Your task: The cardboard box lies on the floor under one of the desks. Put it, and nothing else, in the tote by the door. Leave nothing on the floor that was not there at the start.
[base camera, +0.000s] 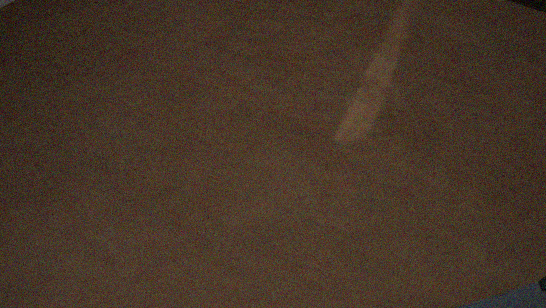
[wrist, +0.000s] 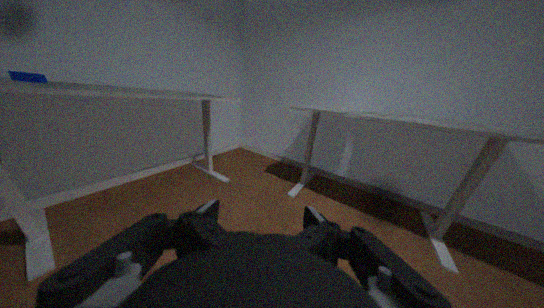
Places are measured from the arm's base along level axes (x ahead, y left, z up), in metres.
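Where they show: gripper, between the fingertips: point(wrist: 261, 212).
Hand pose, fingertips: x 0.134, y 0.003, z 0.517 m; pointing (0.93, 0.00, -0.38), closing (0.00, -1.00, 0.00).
After its pixels a point has its place.
My gripper point(wrist: 261, 212) @(z 0.517, x 0.134, y 0.003 m) is open, with nothing between its fingertips, in the lower middle of the wrist view. Two desks show beyond it: a left desk point(wrist: 125, 91) @(z 0.554, x 1.035, y 0.898 m) and a right desk point(wrist: 400, 120) @(z 0.554, x 1.008, y -0.844 m), both with pale legs on the brown floor point(wrist: 250, 185) @(z -0.396, x 1.556, y 0.151 m). The cardboard box and the tote do not show in either view. Part of the floor under the right desk is in dark shadow.
A blue object point(wrist: 28, 76) @(z 0.581, x 0.964, y 1.334 m) lies on the left desk's top. The desks' feet reach out over the floor at both sides. Pale walls point(wrist: 175, 55) @(z 0.919, x 1.985, y 1.094 m) meet in a corner between the desks. The base camera view shows dim floor point(base camera: 225, 175) @(z -0.396, x 0.402, y 0.050 m) with a lighter streak.
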